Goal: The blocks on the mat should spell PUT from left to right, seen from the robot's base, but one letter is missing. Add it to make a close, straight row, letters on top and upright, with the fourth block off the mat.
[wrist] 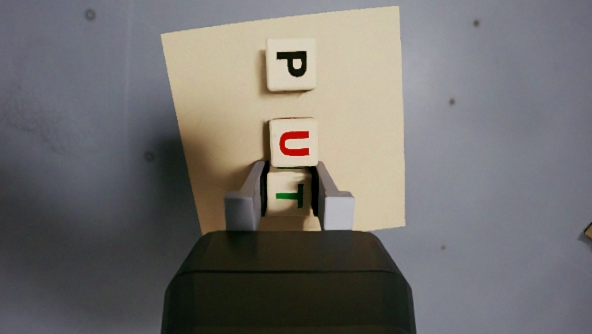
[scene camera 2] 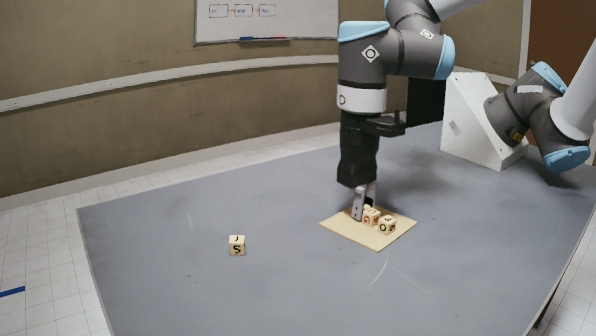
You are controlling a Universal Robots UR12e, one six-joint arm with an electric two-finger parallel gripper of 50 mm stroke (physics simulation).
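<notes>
My gripper [scene camera 2: 364, 206] [wrist: 289, 178] is shut on the T block [wrist: 289, 195], low at the mat [scene camera 2: 350, 231] [wrist: 360, 125]. The green T faces up. The held block is close behind the U block [scene camera 2: 371, 217] [wrist: 293, 142]; whether they touch or whether it rests on the mat is hard to tell. The U block has its red letter on top. The P block [scene camera 2: 387, 225] [wrist: 291, 65], black letter up, stands in line on the far side of U, with about half a block's gap between them. The fourth block [scene camera 2: 237, 245] [wrist: 589, 232] lies off the mat.
The grey table [scene camera 2: 165, 280] surrounds the mat. The robot's white base mount [scene camera 2: 467, 122] stands at the back right of the table in the scene view. A wall with a whiteboard [scene camera 2: 300, 20] is behind the table.
</notes>
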